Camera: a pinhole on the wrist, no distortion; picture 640 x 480 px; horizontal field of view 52.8 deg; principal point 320.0 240.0 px. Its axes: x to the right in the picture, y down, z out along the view. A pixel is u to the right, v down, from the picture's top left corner.
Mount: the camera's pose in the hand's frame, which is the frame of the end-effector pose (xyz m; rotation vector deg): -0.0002 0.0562 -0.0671 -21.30 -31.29 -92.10
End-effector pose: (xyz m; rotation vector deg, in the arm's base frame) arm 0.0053 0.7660 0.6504 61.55 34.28 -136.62
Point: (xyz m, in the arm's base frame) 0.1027 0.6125 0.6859
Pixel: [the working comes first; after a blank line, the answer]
In the camera's frame: -0.0265 -0.0409 0.1646

216 80
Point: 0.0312 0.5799 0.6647
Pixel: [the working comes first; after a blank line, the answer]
In the camera's frame: -0.0006 0.0310 0.1926

318 344
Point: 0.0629 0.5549 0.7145
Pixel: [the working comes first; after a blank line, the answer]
In the camera's frame: -0.0043 -0.0184 0.2333

308 189
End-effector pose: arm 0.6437 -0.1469 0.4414 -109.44 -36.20 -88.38
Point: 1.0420 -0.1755 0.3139
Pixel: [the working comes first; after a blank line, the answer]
In the camera's frame: -0.0258 -0.0087 0.4291

281 227
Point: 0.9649 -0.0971 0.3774
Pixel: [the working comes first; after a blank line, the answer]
In the camera's frame: 0.0637 0.0413 0.3543

436 315
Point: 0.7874 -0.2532 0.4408
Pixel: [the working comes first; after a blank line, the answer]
In the camera's frame: -0.0524 0.0361 0.1389

77 407
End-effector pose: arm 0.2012 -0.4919 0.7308 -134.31 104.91 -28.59
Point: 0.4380 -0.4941 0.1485
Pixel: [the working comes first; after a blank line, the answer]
In the camera's frame: 0.4635 0.0417 0.5244

outside the picture
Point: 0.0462 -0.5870 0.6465
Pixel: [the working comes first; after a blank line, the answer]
In the camera's frame: -0.0618 0.0496 0.1581

68 442
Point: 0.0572 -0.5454 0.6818
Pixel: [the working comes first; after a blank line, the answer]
In the camera's frame: -0.0503 0.0159 0.1153

39 329
